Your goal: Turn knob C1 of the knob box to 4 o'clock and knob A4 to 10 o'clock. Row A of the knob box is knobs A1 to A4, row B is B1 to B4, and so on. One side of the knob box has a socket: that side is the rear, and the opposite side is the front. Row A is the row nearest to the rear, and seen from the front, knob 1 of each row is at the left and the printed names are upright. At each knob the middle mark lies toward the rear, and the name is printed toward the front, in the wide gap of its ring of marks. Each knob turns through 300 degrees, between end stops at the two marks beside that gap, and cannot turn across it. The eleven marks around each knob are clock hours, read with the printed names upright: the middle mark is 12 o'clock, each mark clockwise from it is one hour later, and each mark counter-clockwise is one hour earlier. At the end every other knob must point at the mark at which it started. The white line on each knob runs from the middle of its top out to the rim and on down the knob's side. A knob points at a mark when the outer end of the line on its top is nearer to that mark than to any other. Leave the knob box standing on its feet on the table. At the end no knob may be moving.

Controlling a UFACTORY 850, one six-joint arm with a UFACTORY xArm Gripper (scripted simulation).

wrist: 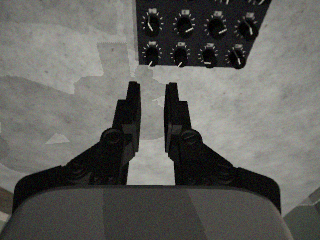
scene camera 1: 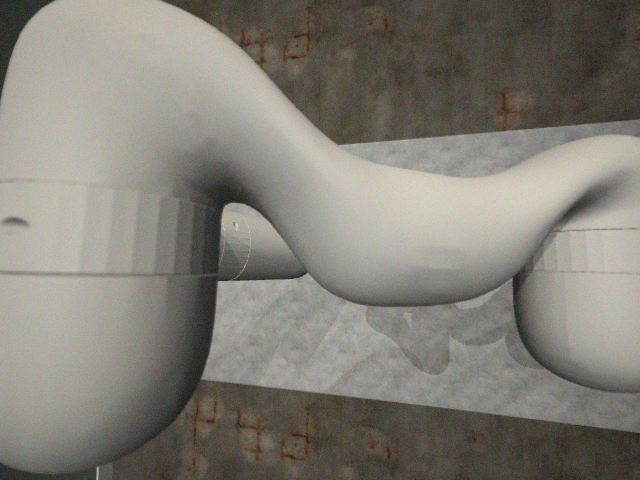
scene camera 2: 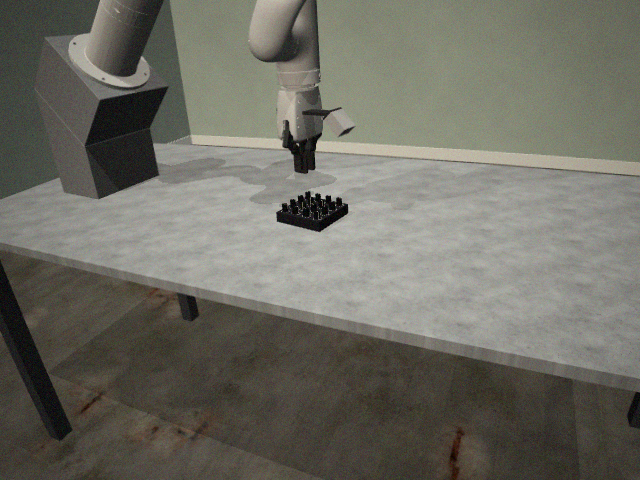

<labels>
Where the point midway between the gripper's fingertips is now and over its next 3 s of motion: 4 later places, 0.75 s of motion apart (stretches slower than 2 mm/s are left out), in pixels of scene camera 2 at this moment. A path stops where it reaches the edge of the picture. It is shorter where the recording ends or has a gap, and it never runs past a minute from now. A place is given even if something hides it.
My gripper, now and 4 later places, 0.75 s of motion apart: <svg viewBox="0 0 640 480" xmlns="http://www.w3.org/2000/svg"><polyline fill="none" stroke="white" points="305,171 306,178 307,188 307,192 307,195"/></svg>
</labels>
